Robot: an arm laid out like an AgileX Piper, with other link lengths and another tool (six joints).
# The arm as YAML. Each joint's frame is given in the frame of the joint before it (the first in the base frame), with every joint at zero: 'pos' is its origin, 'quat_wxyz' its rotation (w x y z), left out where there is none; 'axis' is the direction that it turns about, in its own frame. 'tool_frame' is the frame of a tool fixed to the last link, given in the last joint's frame.
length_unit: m
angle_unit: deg
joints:
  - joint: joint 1
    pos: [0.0, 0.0, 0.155]
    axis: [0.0, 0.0, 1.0]
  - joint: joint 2
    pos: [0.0, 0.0, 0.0]
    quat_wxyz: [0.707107, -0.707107, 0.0, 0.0]
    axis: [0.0, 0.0, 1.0]
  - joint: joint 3
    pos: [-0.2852, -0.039, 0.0]
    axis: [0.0, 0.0, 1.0]
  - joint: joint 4
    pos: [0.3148, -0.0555, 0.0]
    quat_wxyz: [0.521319, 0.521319, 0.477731, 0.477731]
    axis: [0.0, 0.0, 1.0]
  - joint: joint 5
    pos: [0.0, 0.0, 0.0]
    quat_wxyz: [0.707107, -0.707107, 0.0, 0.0]
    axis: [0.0, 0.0, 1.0]
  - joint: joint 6
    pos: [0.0, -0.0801, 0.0]
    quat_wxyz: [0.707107, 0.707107, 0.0, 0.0]
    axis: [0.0, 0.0, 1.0]
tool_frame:
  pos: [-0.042, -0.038, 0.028]
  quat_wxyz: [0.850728, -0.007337, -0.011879, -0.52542]
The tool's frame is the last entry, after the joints.
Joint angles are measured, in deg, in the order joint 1, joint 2, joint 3, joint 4, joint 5, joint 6. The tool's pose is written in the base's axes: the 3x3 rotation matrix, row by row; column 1 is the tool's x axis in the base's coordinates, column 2 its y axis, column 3 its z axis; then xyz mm. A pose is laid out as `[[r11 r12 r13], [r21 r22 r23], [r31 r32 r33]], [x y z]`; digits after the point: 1 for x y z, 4 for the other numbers.
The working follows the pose.
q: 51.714 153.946 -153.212 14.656 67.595 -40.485
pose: [[0.9019 -0.4265 0.0679], [-0.3994 -0.7639 0.5068], [-0.1643 -0.4842 -0.8594]], [411.8 551.2 227.6]
Where each joint sits with the arm in this pose, in the base's axes (m; each line is computed from the numbers above, not from the rounded line before):
joint 1: 0.0000 0.0000 0.1550
joint 2: 0.0000 0.0000 0.1550
joint 3: 0.1694 0.2146 0.2452
joint 4: 0.3648 0.4622 0.2967
joint 5: 0.3648 0.4622 0.2967
joint 6: 0.3723 0.5019 0.2275
the tool: 0.4118 0.5512 0.2276

